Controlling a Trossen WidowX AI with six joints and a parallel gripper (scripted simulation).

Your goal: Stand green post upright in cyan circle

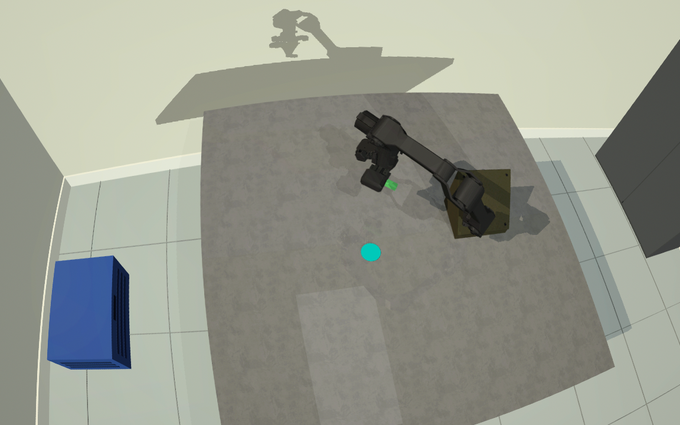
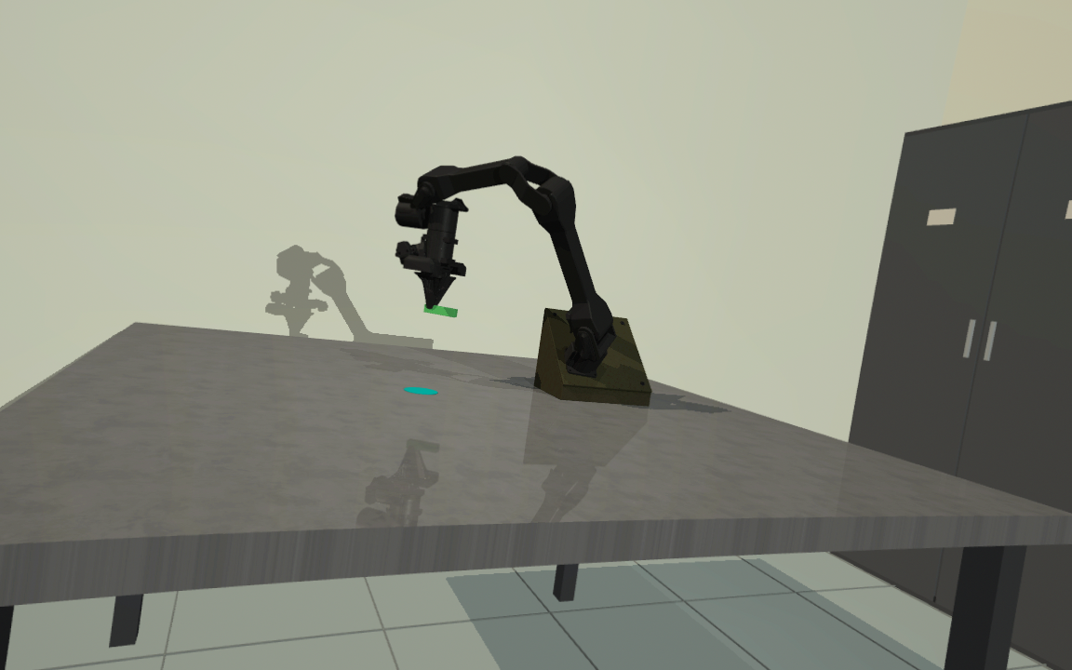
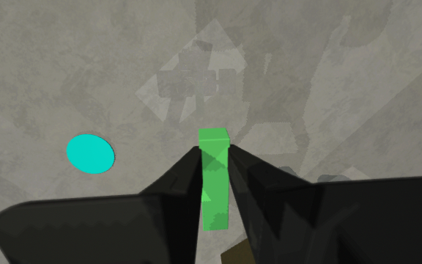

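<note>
Right now the cyan circle is 170 mm to the left of my gripper tip, 140 mm below it and 20 mm ahead of it. From my gripper tip the other things lie so: green post: 20 mm behind, 10 mm to the left.
</note>
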